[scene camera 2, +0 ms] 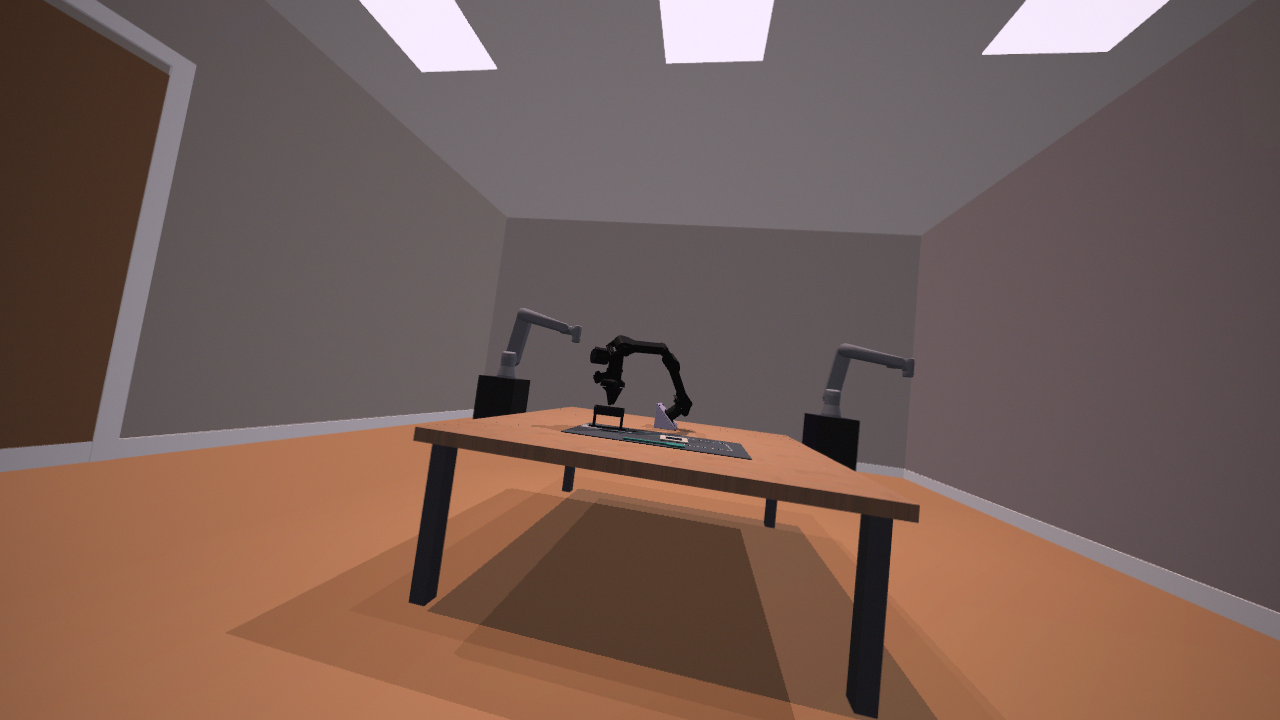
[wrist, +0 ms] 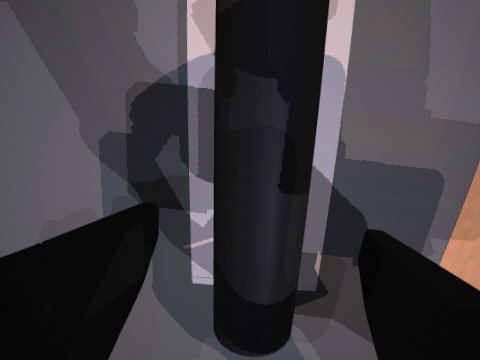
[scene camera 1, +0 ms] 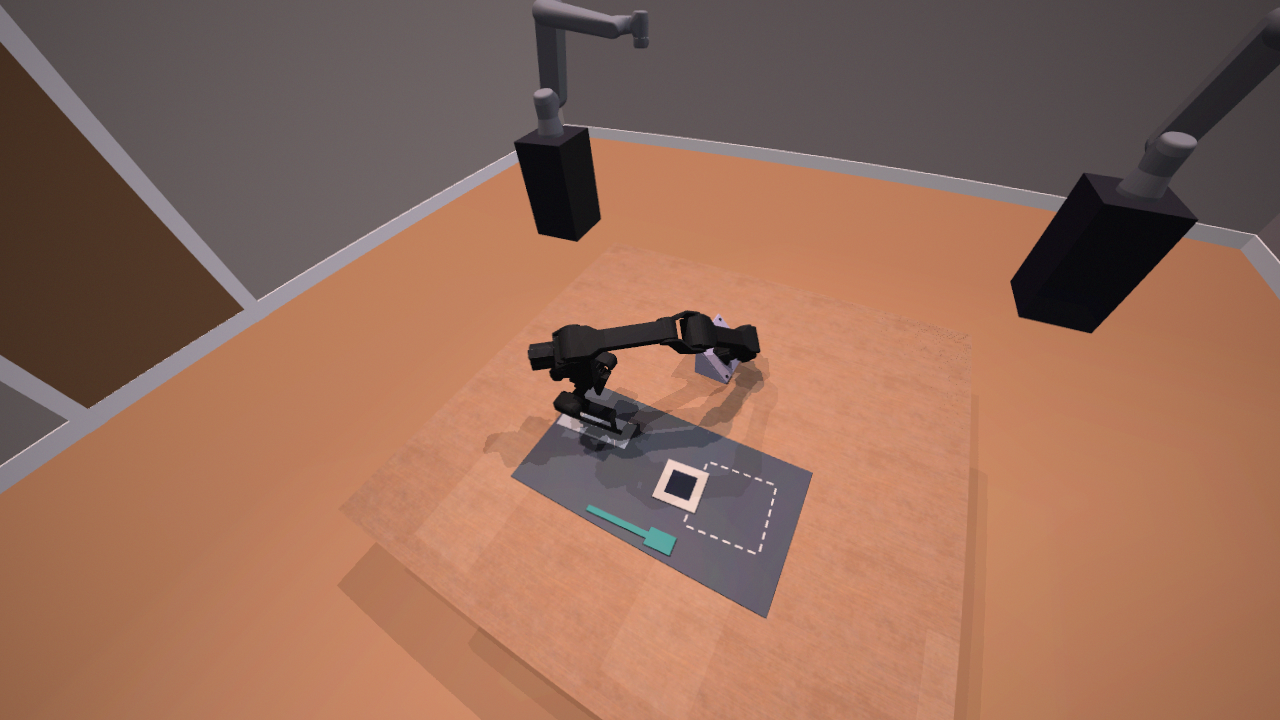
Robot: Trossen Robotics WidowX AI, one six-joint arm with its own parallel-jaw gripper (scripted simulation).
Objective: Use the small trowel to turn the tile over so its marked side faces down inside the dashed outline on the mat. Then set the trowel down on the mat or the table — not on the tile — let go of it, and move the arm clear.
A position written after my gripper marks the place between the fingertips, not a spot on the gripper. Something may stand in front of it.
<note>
My gripper (scene camera 1: 592,403) is open, with nothing in its grasp. Further things: a tile (scene camera 1: 680,485), a teal trowel (scene camera 1: 656,539) and a wedge (scene camera 1: 600,422).
The wedge is seen too in the wrist view (wrist: 265,92). My gripper is seen too in scene camera 2 (scene camera 2: 611,404) and in the wrist view (wrist: 260,232). The wrist view does not show the tile: it is out of frame. The wrist view does not show the teal trowel: it is out of frame.
</note>
